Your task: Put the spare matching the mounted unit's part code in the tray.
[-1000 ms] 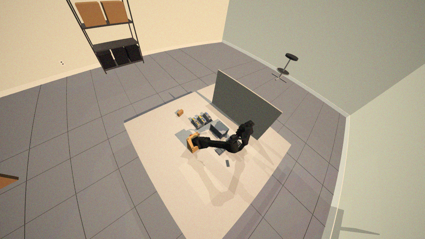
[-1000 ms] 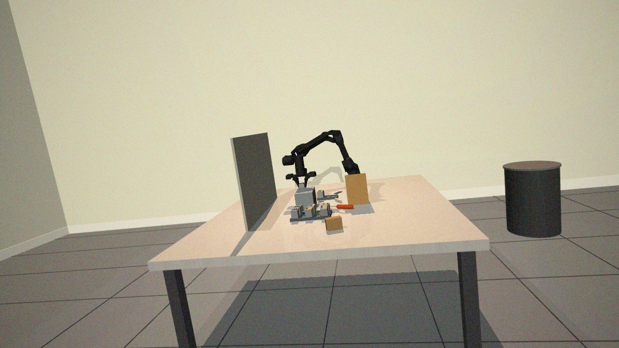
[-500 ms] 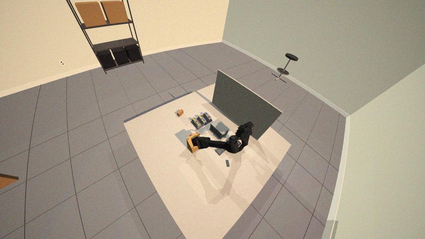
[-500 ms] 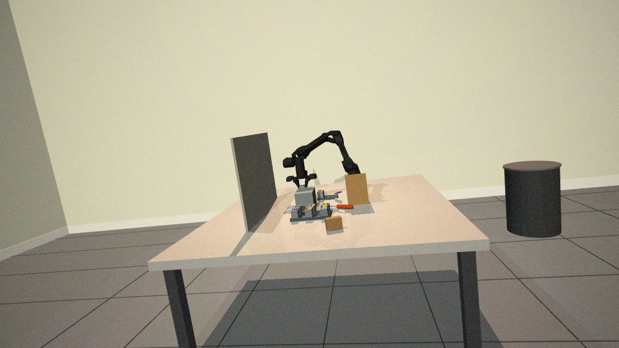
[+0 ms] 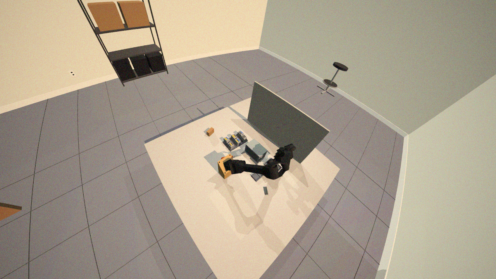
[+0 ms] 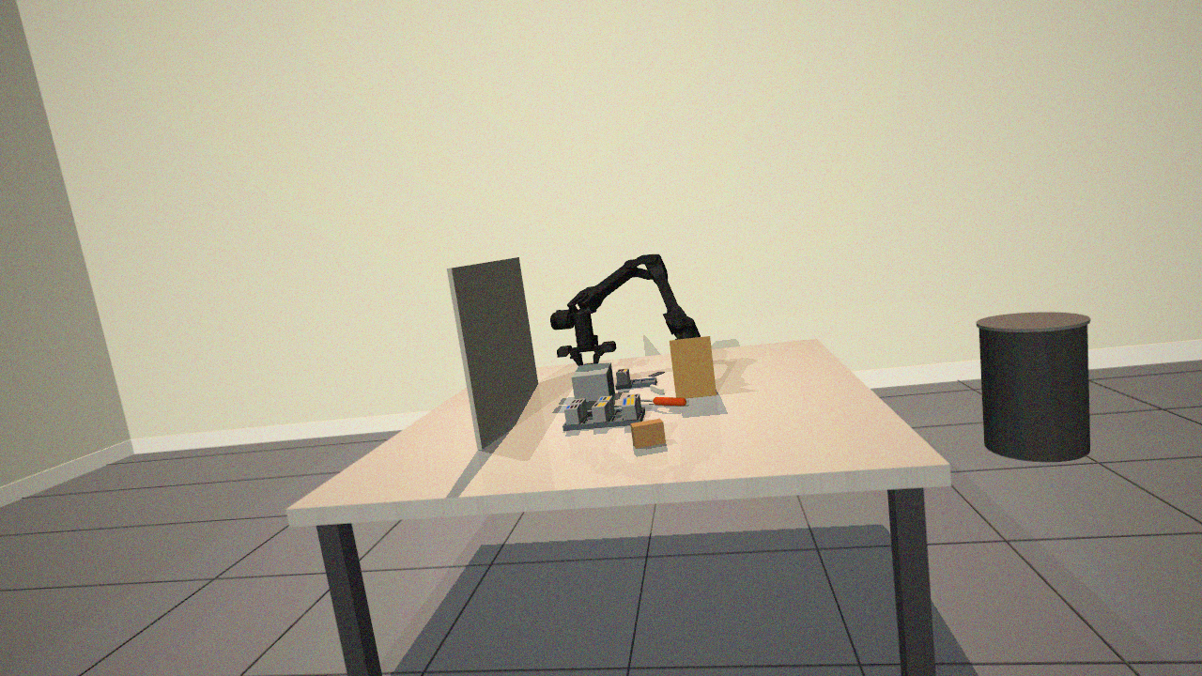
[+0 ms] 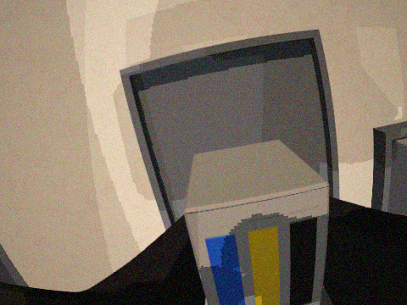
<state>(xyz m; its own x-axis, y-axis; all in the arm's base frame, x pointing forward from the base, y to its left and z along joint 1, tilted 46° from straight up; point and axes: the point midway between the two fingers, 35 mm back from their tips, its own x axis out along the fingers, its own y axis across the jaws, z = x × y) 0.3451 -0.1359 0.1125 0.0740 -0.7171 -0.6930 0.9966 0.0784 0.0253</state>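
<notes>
My gripper tip is 20 mm below the grey spare block. Round my gripper tip: small orange box (590 mm to the left, 260 mm behind, 20 mm below); grey panel (210 mm to the left, 200 mm ahead, 180 mm above); grey tray (40 mm below, 10 mm behind).
</notes>
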